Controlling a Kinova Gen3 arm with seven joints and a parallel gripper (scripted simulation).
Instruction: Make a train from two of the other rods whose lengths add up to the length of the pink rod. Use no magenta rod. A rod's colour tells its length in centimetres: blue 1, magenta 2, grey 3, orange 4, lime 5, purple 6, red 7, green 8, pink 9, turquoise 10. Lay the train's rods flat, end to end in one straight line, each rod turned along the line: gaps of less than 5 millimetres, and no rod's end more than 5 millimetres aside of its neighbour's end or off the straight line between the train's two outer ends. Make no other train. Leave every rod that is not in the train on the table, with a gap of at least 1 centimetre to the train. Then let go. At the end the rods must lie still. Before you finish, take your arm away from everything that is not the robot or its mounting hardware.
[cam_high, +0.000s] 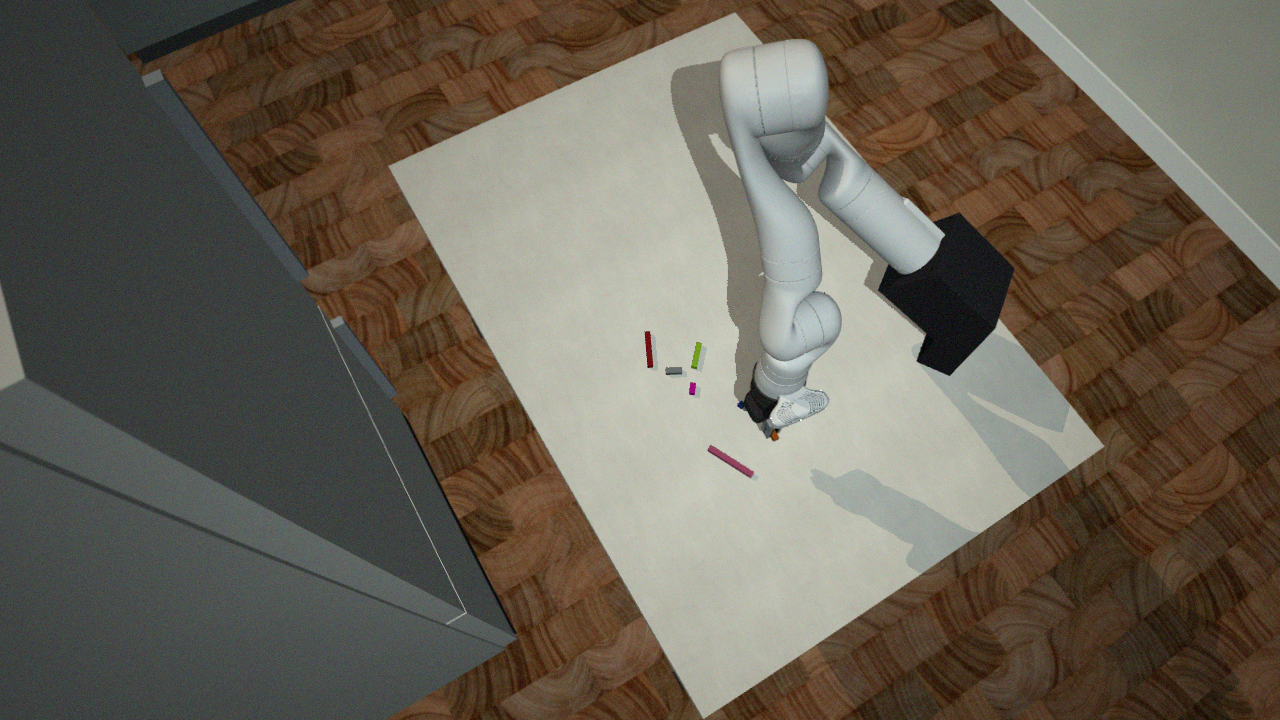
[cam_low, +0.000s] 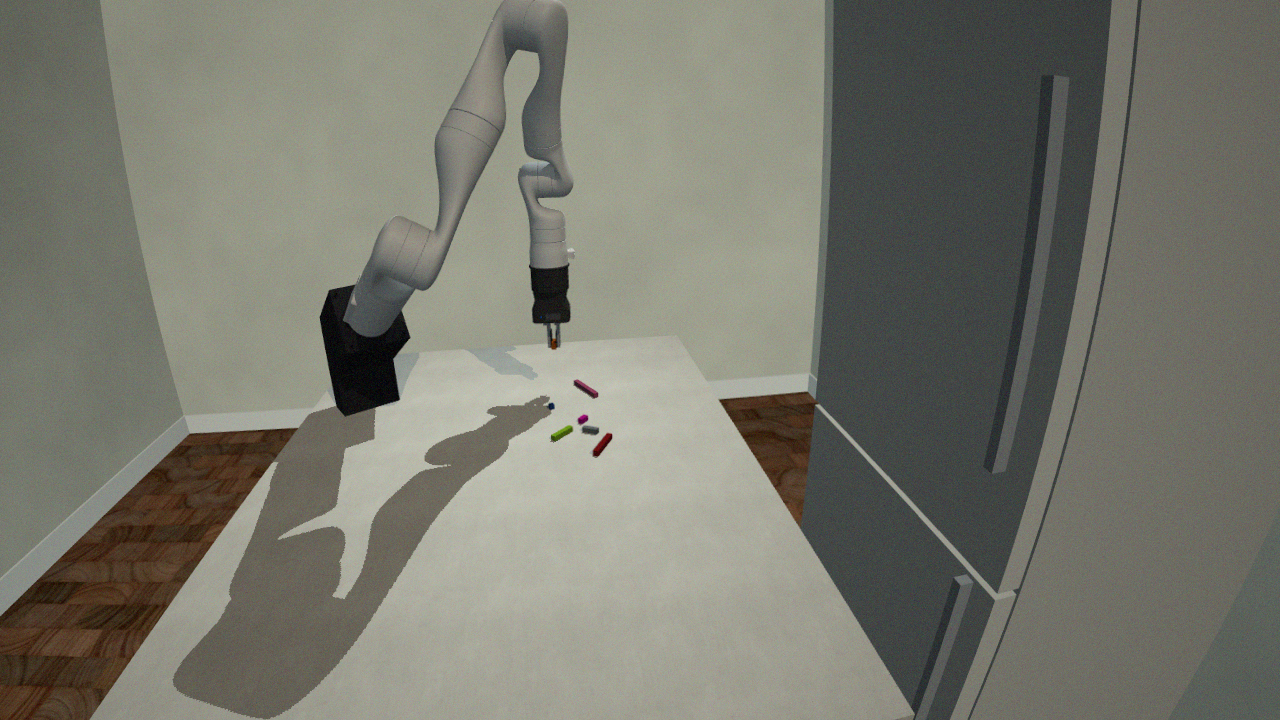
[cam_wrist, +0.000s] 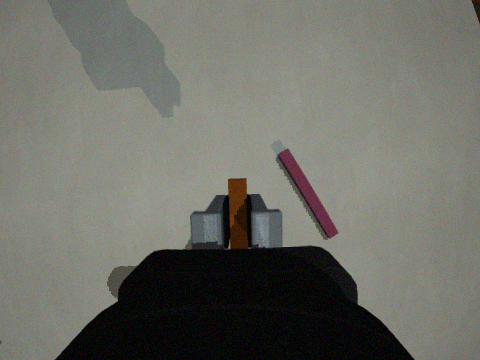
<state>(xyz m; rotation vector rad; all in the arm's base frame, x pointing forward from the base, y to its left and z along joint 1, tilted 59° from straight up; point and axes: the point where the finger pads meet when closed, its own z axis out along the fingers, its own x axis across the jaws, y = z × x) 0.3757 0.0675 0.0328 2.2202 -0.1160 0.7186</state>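
The pink rod lies 6 cm ahead of my hand, 2 cm to the right of it and 12 cm below it. From my hand the other things lie so: blue rod 4 cm behind, 8 cm to the right, 12 cm below; then orange rod 1 cm below; then magenta rod 16 cm to the right, 12 cm below.
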